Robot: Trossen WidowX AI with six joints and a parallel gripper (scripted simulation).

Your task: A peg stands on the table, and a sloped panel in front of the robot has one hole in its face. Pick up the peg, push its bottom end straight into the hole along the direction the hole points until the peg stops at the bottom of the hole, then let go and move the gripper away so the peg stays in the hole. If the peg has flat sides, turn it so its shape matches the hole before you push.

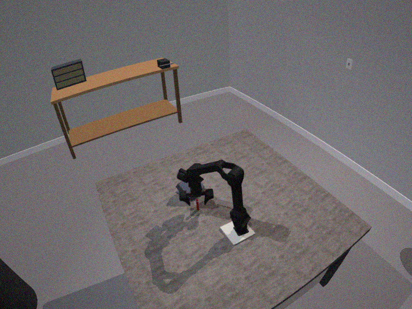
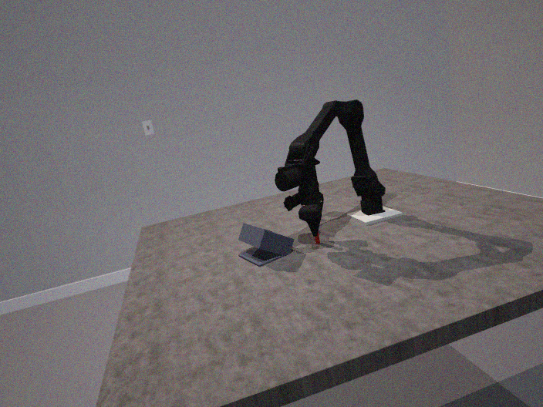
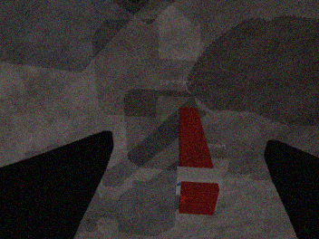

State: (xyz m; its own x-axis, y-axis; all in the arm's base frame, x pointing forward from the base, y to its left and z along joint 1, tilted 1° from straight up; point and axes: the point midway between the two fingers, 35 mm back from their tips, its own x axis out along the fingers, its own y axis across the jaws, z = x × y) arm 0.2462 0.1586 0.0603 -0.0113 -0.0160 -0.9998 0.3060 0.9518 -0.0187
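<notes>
Now: gripper tip 160 mm short of the grey sloped panel, 10 mm to the left of it and 10 mm below it. The rest, counted from my gripper tip: red peg (20 mm above).
</notes>
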